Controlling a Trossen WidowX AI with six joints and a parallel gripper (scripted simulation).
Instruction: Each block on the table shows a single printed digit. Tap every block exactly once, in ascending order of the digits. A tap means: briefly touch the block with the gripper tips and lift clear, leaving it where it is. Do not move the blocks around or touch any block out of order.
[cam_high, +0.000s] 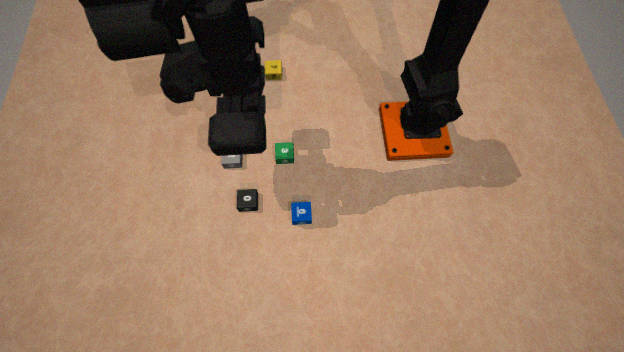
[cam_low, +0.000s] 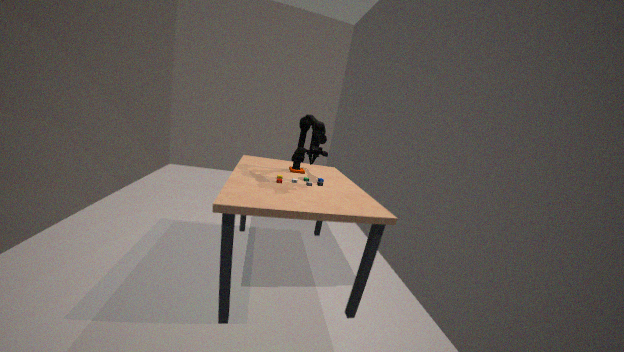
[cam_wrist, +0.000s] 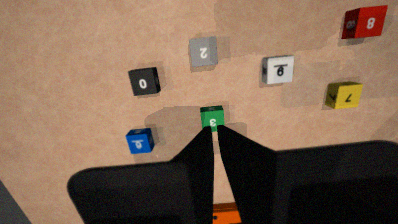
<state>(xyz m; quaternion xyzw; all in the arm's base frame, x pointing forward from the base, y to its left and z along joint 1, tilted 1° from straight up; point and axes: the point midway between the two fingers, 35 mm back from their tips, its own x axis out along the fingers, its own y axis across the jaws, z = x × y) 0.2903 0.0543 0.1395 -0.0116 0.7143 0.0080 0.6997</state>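
Right now my gripper tip is 120 mm above the green block, 40 mm past it and 10 mm to the left of it. Also, from my gripper tip: grey block: 120 mm below, 50 mm ahead; then black block: 120 mm below, 80 mm to the left, 20 mm ahead; then white block: 120 mm below, 90 mm to the right, 20 mm ahead.
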